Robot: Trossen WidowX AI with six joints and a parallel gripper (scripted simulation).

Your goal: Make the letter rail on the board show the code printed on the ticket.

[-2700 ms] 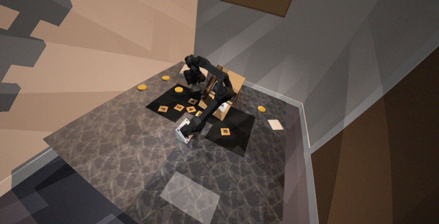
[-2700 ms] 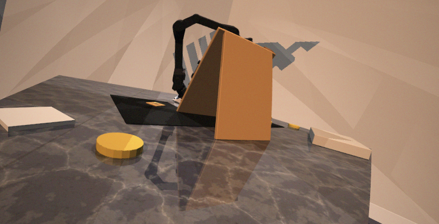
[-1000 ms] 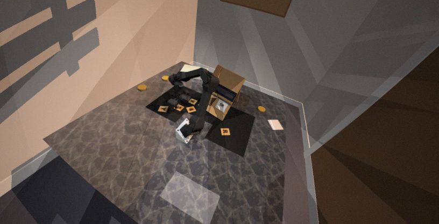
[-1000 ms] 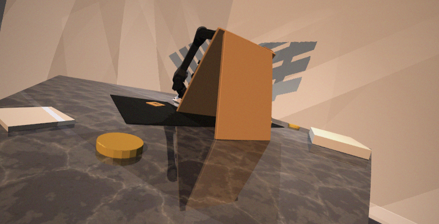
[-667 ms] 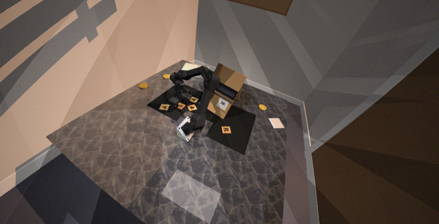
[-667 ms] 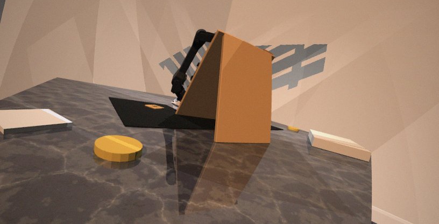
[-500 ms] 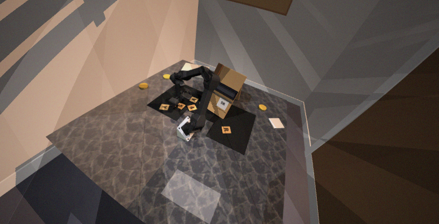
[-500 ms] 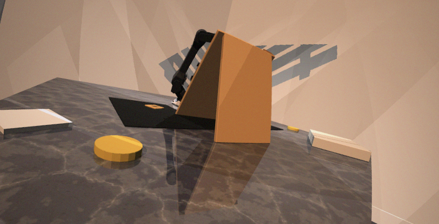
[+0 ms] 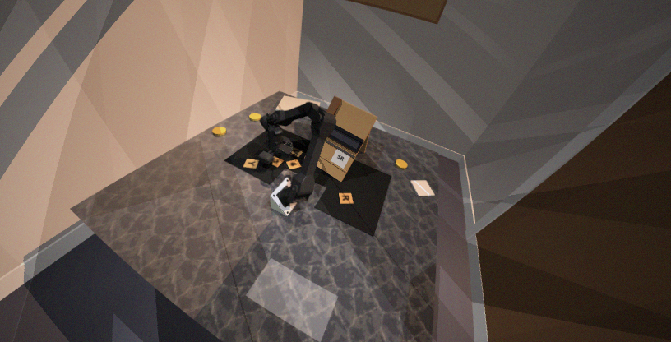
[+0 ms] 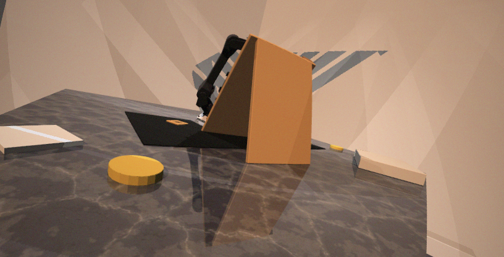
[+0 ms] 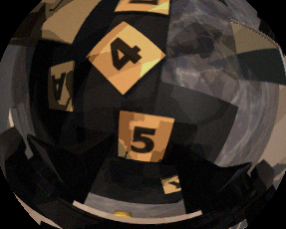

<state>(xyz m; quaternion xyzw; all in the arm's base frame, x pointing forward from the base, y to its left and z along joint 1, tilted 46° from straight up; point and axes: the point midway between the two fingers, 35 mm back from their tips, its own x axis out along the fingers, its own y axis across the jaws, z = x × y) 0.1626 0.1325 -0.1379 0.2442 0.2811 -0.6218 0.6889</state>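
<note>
Now: the white ticket 28 cm to the right of my gripper tip, 15 cm ahead of it and 8 cm above it. Also, from my gripper tip: black mat 18 cm to the right, 4 cm ahead; pale flat box 51 cm ahead, 22 cm to the left, 1 cm above; pale card 72 cm to the right, 31 cm ahead.
</note>
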